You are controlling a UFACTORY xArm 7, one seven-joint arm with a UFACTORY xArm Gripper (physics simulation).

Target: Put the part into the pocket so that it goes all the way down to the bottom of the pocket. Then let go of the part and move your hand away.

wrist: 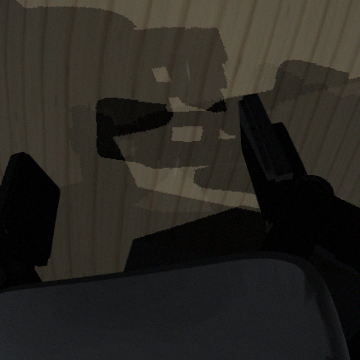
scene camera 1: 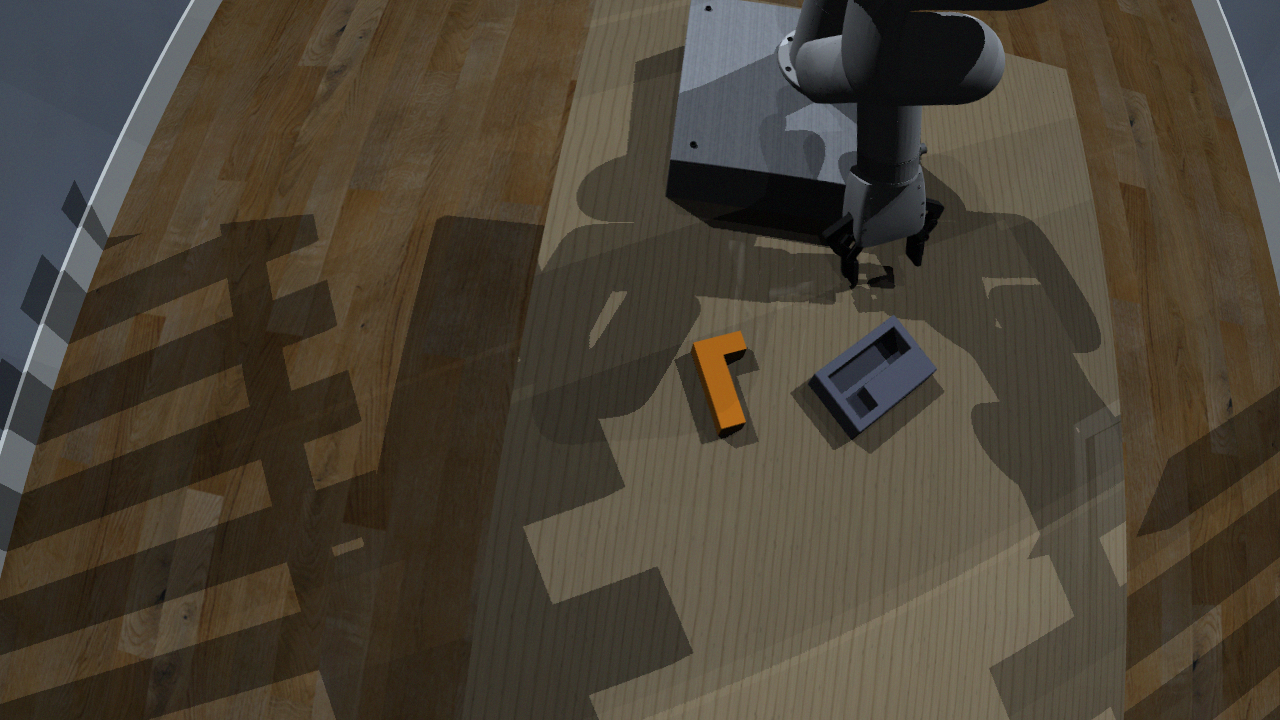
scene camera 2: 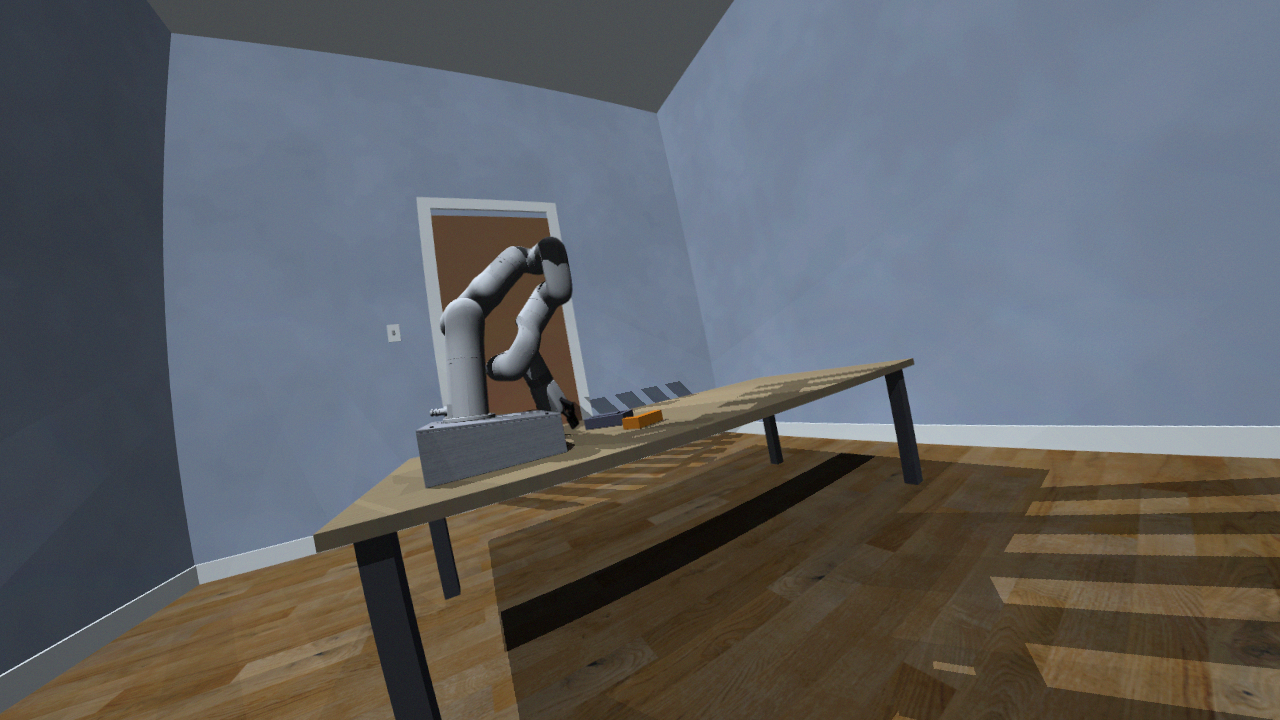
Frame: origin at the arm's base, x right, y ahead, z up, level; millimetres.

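Seen in the pictures: gripper, fingertip midpoint: [wrist: 134,146] [scene camera 1: 882,269] [scene camera 2: 565,426]; arm's base at its link origin: [scene camera 2: 470,419].
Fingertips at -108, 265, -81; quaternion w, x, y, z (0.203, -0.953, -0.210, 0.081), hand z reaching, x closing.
Note:
Offsets run from my fingertips to a thing's middle, as dx, dy, dz. Level surfaces: height alone.
The orange L-shaped part @(+184, +182, -14) [scene camera 1: 718,385] [scene camera 2: 642,419] lies flat on the table, apart from the blue-grey block and to its left in scene camera 1. The block @(+4, +146, -11) [scene camera 1: 904,376] [scene camera 2: 606,420] sits at a slant with its pocket facing up; no part is in the pocket. My gripper [scene camera 1: 883,272] [scene camera 2: 571,421] [wrist: 134,146] is open, with nothing between its fingers. It hangs low over the table, between the robot base and the block. The part and the block do not show in the wrist view.
The wooden table @(dz -29) [scene camera 1: 805,555] [scene camera 2: 760,394] carries the grey robot base [scene camera 1: 733,71] [scene camera 2: 492,452], which stands behind the gripper in scene camera 1. Dark shadows of the arm fall around the gripper, the part and the block.

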